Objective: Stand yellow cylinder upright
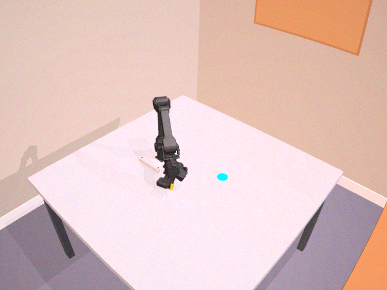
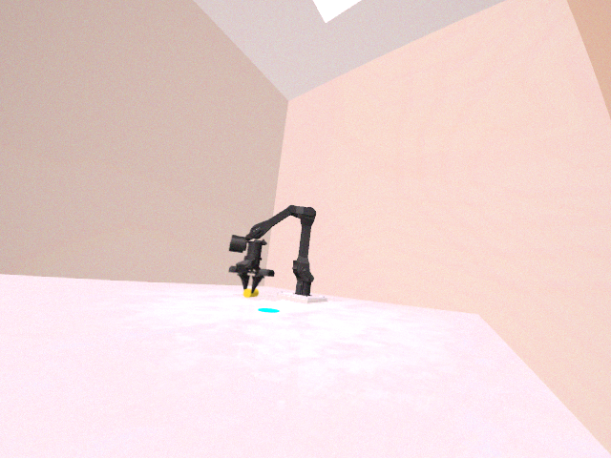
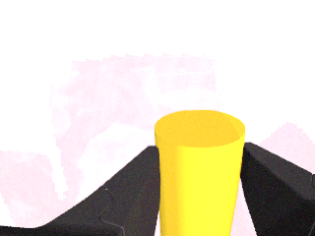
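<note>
My gripper tip is 120 mm short of the cyan circle, 270 mm to the right of it and 20 mm above it. The rest, counted from my gripper tip: yellow cylinder 20 mm behind, 10 mm to the right.
</note>
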